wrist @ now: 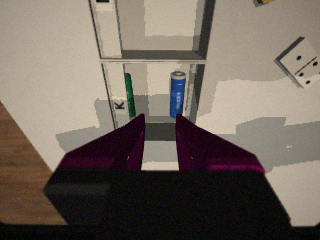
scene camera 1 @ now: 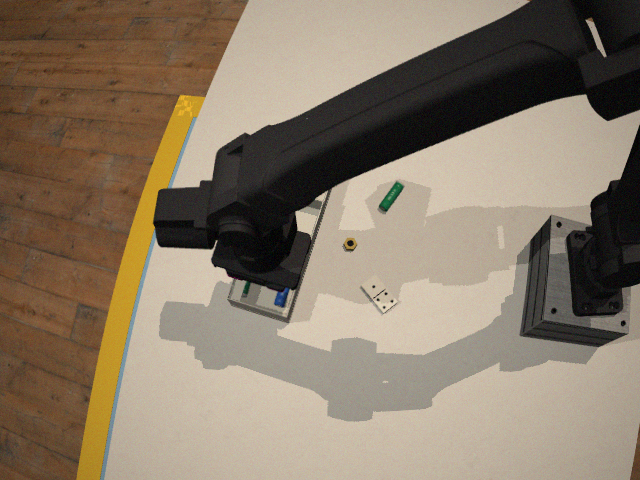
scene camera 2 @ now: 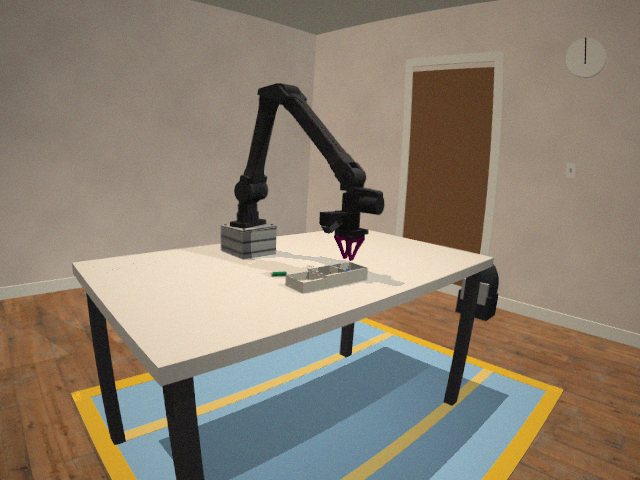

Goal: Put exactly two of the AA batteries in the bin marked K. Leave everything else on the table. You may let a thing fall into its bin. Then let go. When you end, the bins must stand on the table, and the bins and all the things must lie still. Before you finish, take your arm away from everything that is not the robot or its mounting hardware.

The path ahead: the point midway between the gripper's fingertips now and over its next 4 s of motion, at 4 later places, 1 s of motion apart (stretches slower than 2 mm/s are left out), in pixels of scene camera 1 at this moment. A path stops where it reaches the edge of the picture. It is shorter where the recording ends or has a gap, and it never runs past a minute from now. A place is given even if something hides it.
My gripper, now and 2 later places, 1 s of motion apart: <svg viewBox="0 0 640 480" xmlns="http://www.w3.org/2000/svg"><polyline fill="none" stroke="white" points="268,274 262,256 254,232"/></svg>
